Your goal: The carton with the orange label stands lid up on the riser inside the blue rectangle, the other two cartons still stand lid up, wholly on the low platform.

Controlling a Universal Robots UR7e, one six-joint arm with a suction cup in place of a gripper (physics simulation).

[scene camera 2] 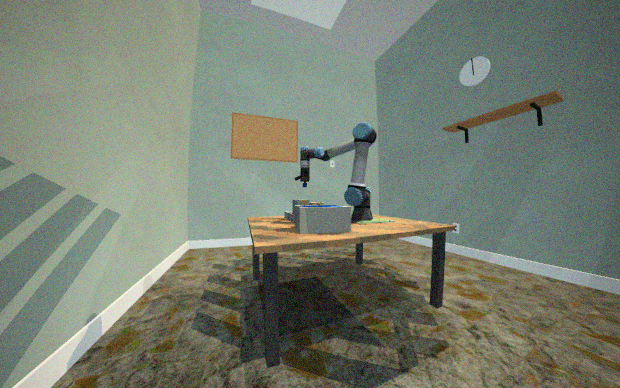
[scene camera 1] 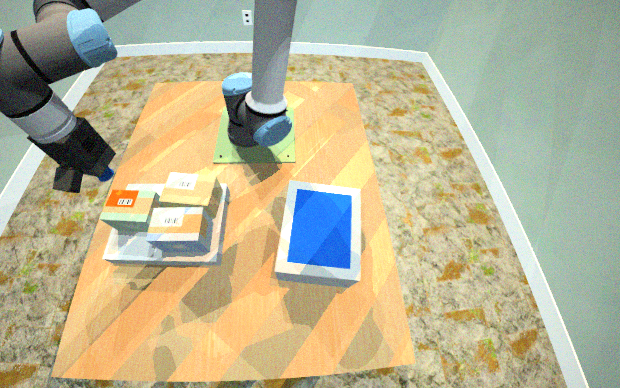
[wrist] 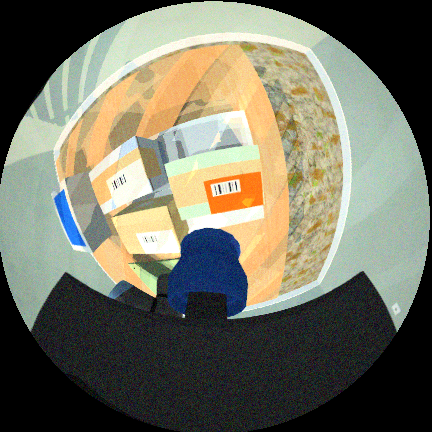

My suction cup carries nothing. The cup hangs 16 cm from the middle of a carton with orange label, above it. A riser with blue rectangle rests on the table.
